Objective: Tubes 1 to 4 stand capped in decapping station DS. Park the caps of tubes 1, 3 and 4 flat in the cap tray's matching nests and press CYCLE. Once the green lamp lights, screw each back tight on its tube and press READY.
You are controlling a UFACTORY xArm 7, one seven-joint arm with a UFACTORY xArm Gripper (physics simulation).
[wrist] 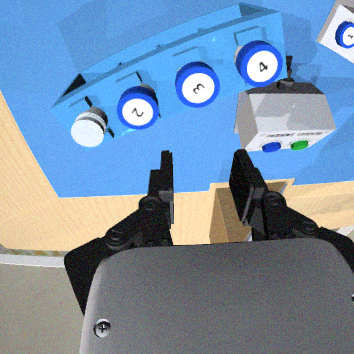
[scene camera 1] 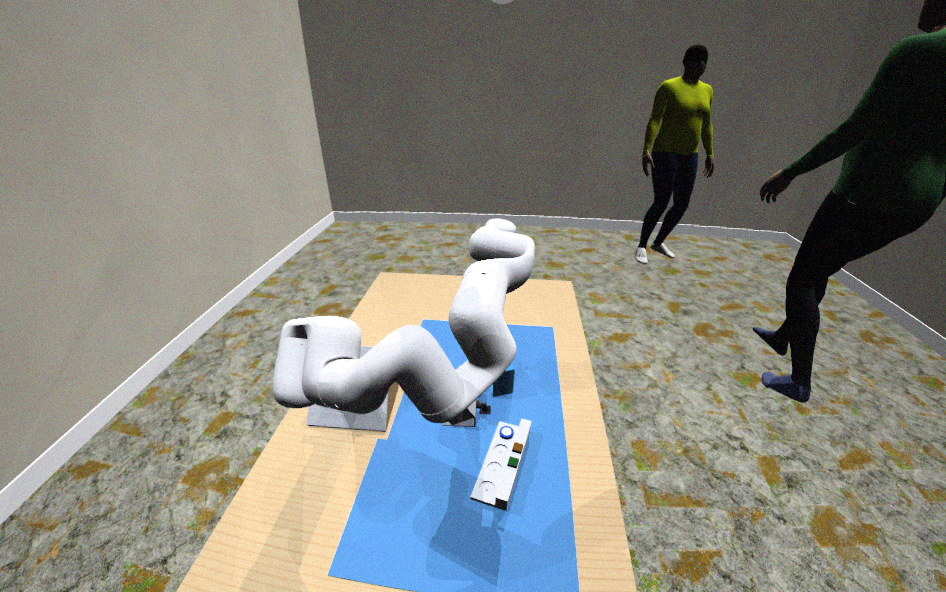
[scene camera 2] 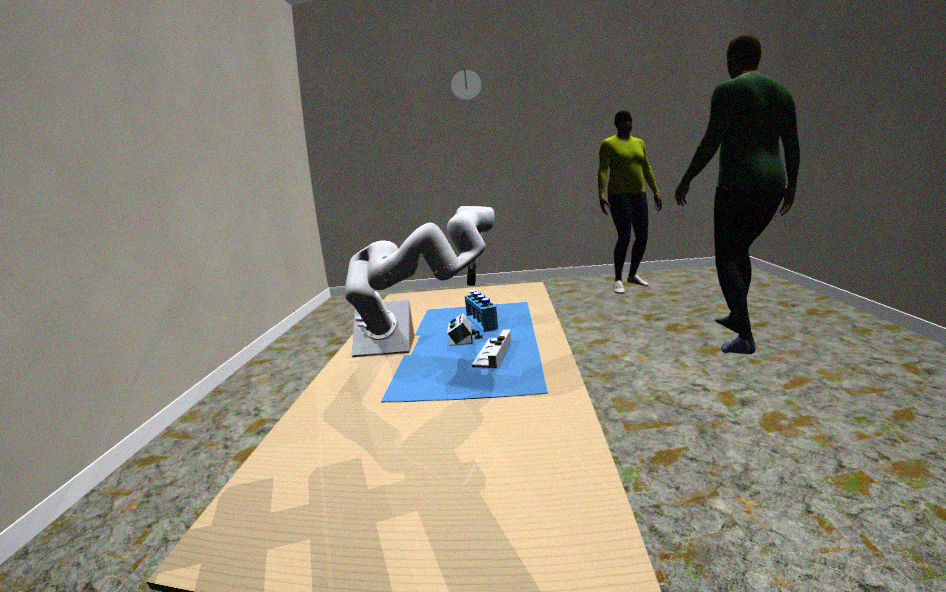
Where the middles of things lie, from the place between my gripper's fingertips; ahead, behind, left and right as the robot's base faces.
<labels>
Now: hand 3 cm short of the cap 3 [wrist: 196, 84] and 6 cm above it. From my hand the other things lie so: grey lamp box [wrist: 285, 111] (3 cm behind, 14 cm to the right, 13 cm below); cap 2 [wrist: 137, 108] (2 cm ahead, 5 cm to the left, 6 cm below); cap 4 [wrist: 259, 63] (5 cm ahead, 5 cm to the right, 6 cm below).
</labels>
